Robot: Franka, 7 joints.
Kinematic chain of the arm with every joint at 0, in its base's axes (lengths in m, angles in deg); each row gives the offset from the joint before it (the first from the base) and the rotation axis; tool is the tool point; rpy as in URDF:
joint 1: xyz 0 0 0.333 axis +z
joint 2: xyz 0 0 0 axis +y
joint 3: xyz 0 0 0.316 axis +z
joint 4: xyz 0.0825 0 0 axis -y
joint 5: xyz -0.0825 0 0.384 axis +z
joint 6: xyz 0 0 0 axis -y
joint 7: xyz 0.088 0 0 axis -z
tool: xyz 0 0 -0.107 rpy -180 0 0
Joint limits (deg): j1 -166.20..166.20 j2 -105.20..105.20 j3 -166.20..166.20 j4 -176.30..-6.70 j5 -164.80..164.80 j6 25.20..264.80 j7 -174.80..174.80
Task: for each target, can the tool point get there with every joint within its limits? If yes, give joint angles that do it. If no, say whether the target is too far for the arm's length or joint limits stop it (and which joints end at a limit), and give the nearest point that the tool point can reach.
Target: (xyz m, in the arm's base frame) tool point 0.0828 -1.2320 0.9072
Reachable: no: too far | nearest point 0.0522 -0.7761 0.6947 | short by 0.504 m
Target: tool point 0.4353 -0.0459 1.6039
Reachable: no: too far | nearest point 0.2778 -0.0293 1.1441 | short by 0.486 m
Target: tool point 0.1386 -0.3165 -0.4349
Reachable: no: joint limits stop it (at a limit: joint 2) | nearest point 0.1354 -0.3093 -0.3580 | short by 0.077 m
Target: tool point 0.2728 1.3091 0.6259
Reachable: no: too far | nearest point 0.1710 0.8204 0.5166 | short by 0.511 m
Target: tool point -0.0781 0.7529 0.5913
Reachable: yes | joints -110.89 -70.81 -69.18 -49.48 -124.00 79.12 132.70
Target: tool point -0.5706 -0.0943 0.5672
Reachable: yes | joints -77.90 -39.67 -75.51 -109.60 138.84 153.39 -50.93
